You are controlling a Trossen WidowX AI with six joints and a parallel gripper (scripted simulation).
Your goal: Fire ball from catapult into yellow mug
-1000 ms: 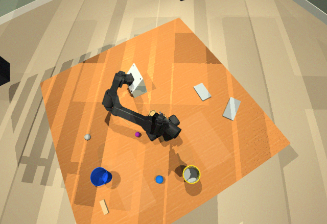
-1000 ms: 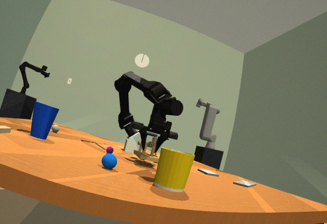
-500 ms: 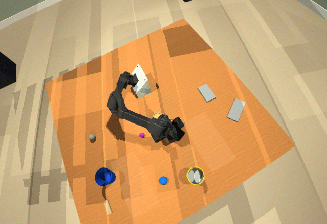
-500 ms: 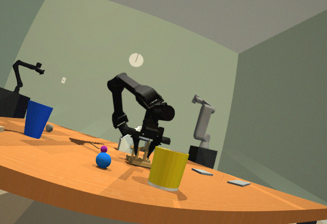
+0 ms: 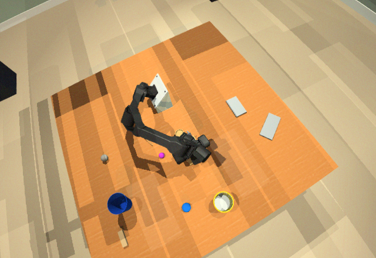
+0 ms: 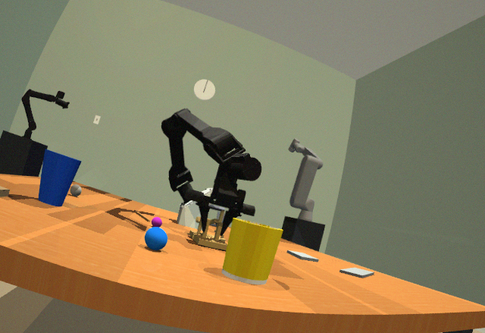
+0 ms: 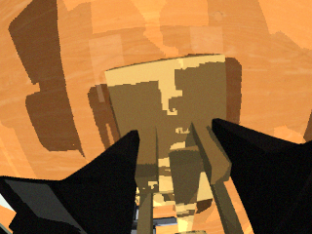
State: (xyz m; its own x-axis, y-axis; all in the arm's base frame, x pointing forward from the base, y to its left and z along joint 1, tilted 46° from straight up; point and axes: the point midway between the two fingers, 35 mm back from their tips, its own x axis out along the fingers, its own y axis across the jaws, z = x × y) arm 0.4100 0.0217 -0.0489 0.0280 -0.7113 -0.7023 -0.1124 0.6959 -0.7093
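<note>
Right now my gripper tip is 70 mm past the magenta ball, 150 mm to the left of it and 20 mm above it. From my gripper tip the other things lie so: blue ball: 230 mm ahead, 140 mm to the right, 10 mm below; then wooden catapult: 70 mm behind, 10 mm to the left, 20 mm above; then yellow mug: 280 mm ahead, 30 mm to the left, 10 mm below.
</note>
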